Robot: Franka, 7 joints.
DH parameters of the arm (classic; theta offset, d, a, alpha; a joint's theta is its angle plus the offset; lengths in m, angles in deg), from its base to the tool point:
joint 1: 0 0.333 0 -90
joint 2: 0 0 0 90
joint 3: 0 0.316 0.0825 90
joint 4: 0 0 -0.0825 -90
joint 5: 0 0.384 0 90
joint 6: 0 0 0.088 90
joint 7: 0 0.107 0 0
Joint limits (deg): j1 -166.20..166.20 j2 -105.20..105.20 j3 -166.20..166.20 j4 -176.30..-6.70 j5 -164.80..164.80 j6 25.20..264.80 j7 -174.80..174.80
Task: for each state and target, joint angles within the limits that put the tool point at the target. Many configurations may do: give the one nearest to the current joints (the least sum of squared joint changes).
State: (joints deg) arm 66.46 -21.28 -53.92 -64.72 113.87 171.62 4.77
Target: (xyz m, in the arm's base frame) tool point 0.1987 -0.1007 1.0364
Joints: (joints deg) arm 60.20 -44.17 -16.02 -72.90 120.30 180.18 4.77
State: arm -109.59 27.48 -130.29 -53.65 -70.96 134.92 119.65
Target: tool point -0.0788 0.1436 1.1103
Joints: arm -114.76 32.30 -160.20 -63.47 -70.07 120.51 119.65
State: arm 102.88 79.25 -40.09 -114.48 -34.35 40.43 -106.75
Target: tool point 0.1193 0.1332 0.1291
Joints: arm 111.23 75.01 -25.66 -141.17 -22.00 32.50 -106.75
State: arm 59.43 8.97 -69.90 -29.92 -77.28 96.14 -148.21
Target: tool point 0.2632 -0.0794 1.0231
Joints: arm 60.74 8.70 -71.09 -28.29 -71.88 59.10 -148.21
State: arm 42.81 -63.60 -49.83 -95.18 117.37 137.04 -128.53
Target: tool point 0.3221 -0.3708 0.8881
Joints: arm 55.76 -52.32 -53.48 -86.11 117.71 136.40 -128.53
